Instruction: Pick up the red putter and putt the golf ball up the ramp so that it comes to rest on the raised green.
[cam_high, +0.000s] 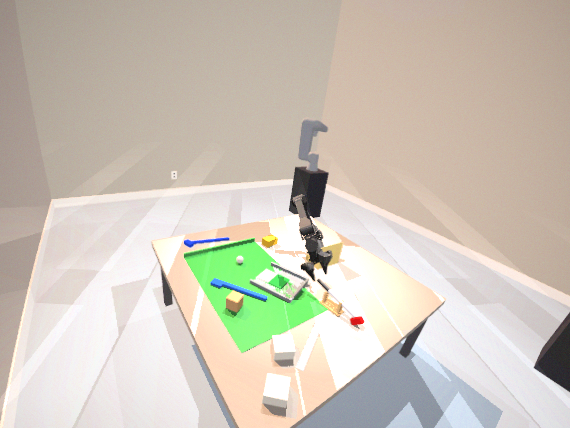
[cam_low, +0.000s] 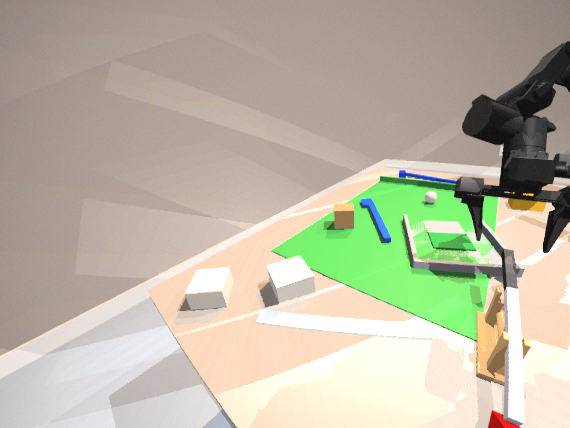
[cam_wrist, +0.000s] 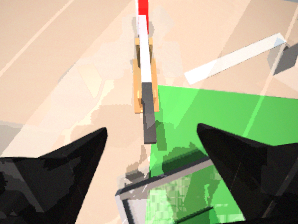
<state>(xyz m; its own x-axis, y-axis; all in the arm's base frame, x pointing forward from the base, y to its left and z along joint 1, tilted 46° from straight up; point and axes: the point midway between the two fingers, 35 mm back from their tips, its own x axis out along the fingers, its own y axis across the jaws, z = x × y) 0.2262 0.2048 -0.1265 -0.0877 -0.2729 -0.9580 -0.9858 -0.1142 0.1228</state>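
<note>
Right now my gripper tip is 20 mm past the wooden stand, 100 mm to the right of it and 90 mm above it. Round my gripper tip: green mat (260 mm ahead, 260 mm to the right, 120 mm below); then white golf ball (230 mm ahead, 430 mm to the right, 100 mm below); then tan cube (400 mm ahead, 120 mm to the right, 90 mm below).
</note>
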